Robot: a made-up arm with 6 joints.
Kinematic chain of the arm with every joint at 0, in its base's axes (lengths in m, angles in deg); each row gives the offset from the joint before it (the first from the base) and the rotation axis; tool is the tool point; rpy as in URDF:
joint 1: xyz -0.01 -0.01 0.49 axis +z
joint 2: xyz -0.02 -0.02 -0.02 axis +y
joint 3: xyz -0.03 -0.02 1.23 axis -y
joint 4: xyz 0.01 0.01 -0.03 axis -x
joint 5: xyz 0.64 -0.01 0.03 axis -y
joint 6: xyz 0 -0.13 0.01 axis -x
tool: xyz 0 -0.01 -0.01 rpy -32.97 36.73 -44.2
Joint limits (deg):
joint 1: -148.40..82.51
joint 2: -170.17..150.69
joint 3: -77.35..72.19
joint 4: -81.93..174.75
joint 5: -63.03..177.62
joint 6: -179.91..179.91
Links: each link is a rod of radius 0.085 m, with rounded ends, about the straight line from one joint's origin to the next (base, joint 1, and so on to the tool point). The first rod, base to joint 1, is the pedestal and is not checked.
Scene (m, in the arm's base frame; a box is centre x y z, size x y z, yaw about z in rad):
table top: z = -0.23
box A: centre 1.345 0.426 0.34 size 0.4 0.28 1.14 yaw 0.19
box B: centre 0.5 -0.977 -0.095 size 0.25 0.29 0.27 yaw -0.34
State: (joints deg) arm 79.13 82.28 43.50 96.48 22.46 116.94
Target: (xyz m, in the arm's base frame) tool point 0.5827 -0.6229 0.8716
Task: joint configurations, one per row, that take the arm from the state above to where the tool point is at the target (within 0.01 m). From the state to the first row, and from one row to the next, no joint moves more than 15 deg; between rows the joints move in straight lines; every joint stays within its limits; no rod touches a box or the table.
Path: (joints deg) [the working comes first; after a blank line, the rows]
Joints at the target: -45.18 35.00 -48.69 77.28 24.20 117.77
Straight joint move there: touches box A.

1: 73.49 71.24 30.51 104.74 21.36 112.25
2: 67.86 60.20 17.53 113.01 20.25 107.57
3: 62.22 49.17 4.54 121.27 19.15 102.88
4: 56.59 38.13 -8.45 129.54 18.05 98.20
5: 50.95 27.09 -21.44 137.80 16.95 93.51
6: 45.32 16.05 -34.42 146.07 15.84 88.82
7: 39.68 5.02 -47.41 154.33 14.74 84.14
8: 25.54 10.01 -47.62 141.49 16.32 89.74
9: 11.39 15.01 -47.84 128.65 17.89 95.35
10: -2.75 20.01 -48.05 115.81 19.47 100.95
11: -16.89 25.01 -48.27 102.97 21.05 106.56
12: -31.04 30.01 -48.48 90.13 22.62 112.16
13: -45.18 35.00 -48.69 77.28 24.20 117.77

